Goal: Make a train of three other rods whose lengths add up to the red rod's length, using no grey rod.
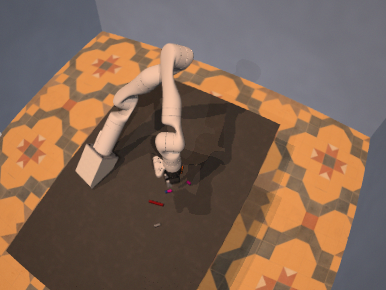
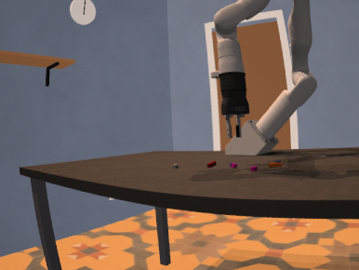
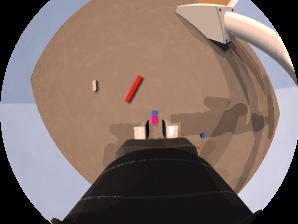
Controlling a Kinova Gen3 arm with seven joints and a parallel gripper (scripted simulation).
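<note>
Now: the orange rod 1 cm behind my hand, 13 cm to the left of it and 10 cm below it. From my hand the other things lie so: red rod: 2 cm behind, 9 cm to the right, 10 cm below; then grey rod: 4 cm ahead, 18 cm to the right, 10 cm below.
</note>
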